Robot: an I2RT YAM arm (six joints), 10 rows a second.
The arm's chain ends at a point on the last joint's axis. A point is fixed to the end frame.
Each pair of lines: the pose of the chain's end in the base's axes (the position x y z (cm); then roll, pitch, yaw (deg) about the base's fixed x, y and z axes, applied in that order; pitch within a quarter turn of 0, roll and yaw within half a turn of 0), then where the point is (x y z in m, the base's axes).
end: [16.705, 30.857, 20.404, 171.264, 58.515, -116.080]
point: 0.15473 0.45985 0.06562
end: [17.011, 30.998, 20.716, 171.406, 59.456, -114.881]
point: 0.15605 0.46298 0.07081
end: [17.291, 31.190, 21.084, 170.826, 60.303, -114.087]
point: 0.15558 0.46665 0.07686
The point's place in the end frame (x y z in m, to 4 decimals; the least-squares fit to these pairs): 0.0499 0.0488 0.1932
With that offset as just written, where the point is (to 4 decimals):
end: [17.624, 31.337, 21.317, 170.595, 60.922, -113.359]
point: 0.1567 0.4692 0.0808
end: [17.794, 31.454, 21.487, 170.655, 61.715, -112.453]
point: 0.1569 0.4718 0.0843
